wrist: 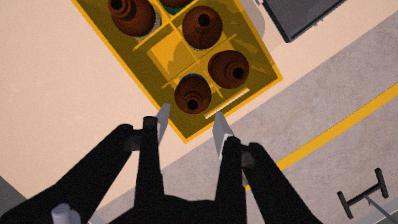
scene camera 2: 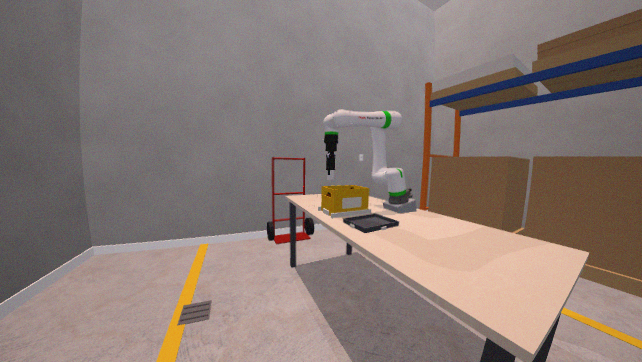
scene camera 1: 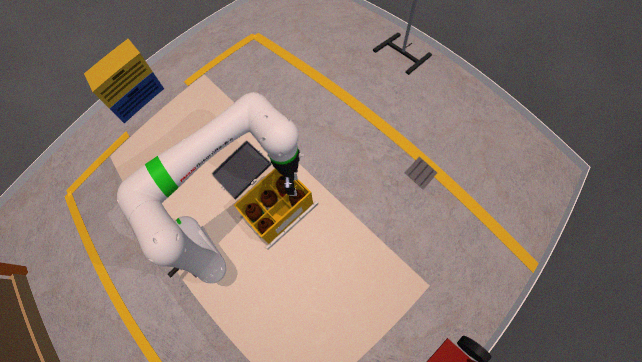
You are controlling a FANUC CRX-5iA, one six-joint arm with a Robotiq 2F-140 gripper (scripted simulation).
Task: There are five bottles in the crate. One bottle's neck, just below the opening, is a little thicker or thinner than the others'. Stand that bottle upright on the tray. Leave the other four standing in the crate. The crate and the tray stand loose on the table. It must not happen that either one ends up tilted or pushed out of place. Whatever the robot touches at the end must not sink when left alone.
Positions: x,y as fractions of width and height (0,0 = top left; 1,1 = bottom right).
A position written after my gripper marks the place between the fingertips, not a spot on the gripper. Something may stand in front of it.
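Scene camera 1 shows a dark tray (scene camera 1: 0.38,0.46). A yellow crate (scene camera 2: 0.54,0.55) is visible in scene camera 2. The wrist view shows the crate (wrist: 0.38,0.28) too, together with a bottle (wrist: 0.48,0.43) and my gripper (wrist: 0.48,0.52).
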